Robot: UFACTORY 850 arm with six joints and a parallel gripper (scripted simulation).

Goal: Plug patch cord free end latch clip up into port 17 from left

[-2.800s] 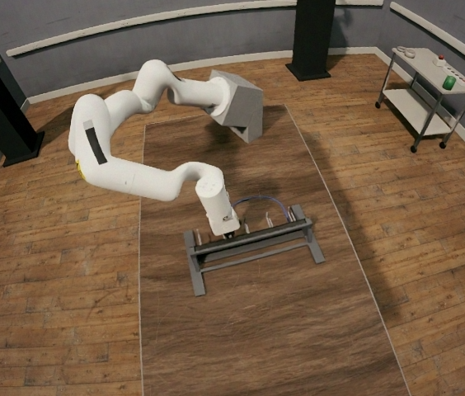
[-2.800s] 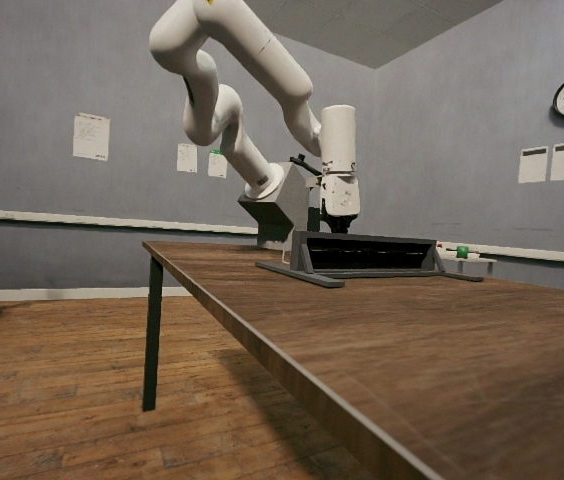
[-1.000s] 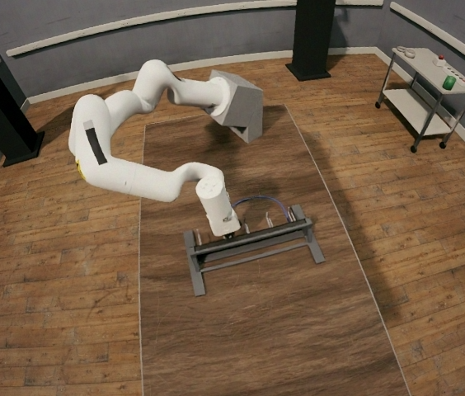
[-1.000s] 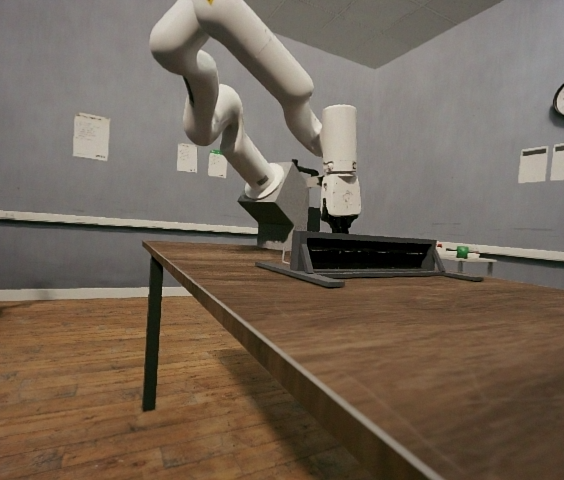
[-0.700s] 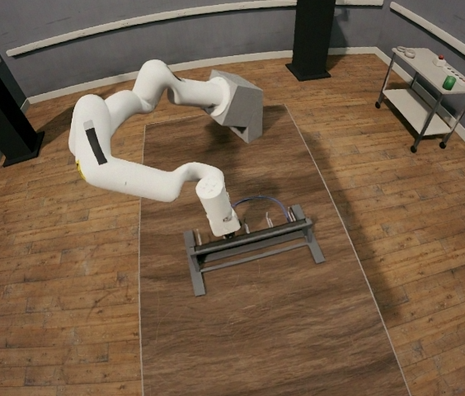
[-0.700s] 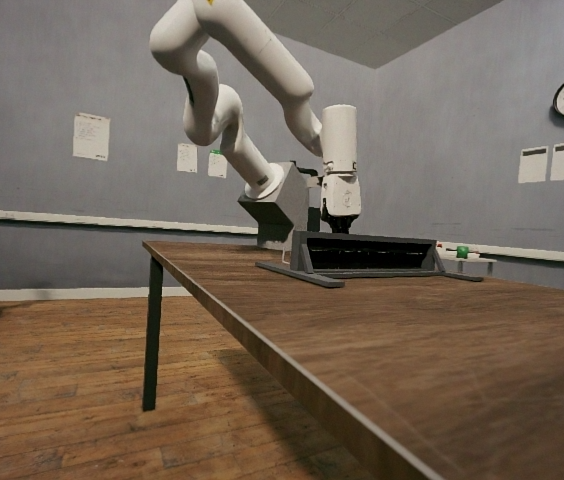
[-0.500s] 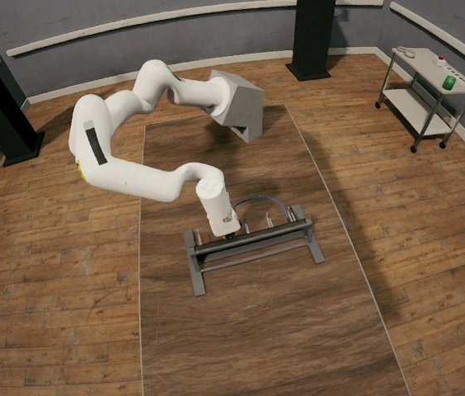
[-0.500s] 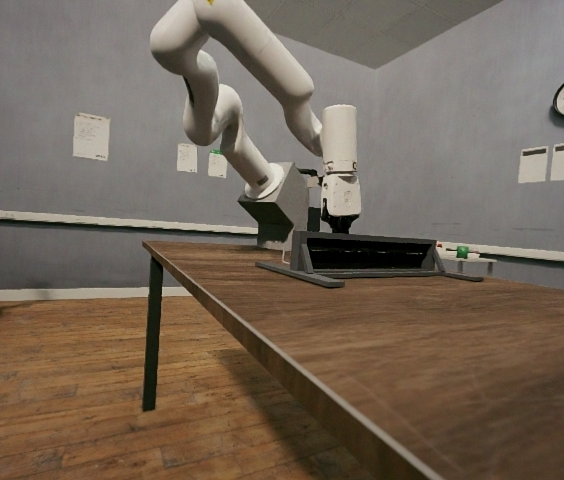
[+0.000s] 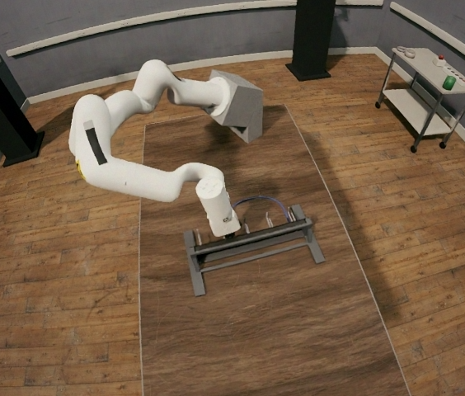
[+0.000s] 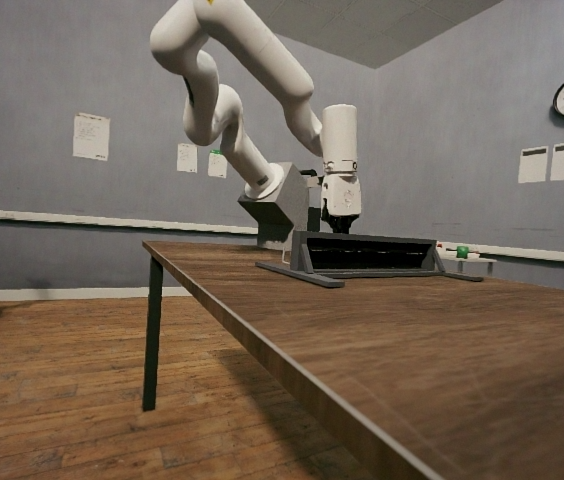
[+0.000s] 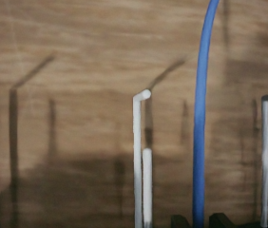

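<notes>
Now: hand 20 mm short of the white plug and 10 mm above it.
</notes>
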